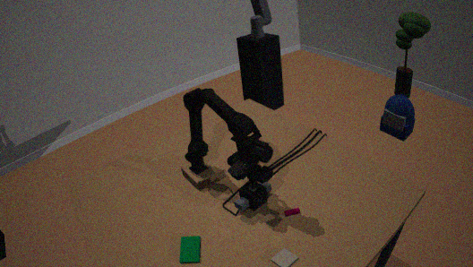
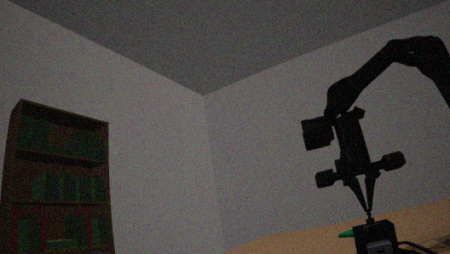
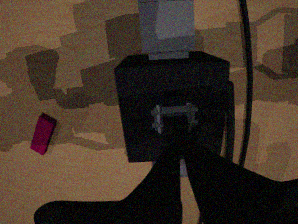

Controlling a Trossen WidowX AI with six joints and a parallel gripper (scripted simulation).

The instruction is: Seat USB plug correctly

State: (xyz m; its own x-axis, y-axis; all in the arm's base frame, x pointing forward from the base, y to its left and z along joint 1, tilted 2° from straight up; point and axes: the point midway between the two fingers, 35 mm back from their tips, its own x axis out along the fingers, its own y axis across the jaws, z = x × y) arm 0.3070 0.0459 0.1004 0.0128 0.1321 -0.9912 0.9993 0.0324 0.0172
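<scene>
The USB plug lies 20 mm below my gripper tip. From my gripper tip the other things lie so: green block: 20 mm ahead, 350 mm to the right, 100 mm below; then white tile: 300 mm ahead, 140 mm to the right, 100 mm below; then magenta block: 160 mm ahead, 50 mm to the left, 100 mm below.
</scene>
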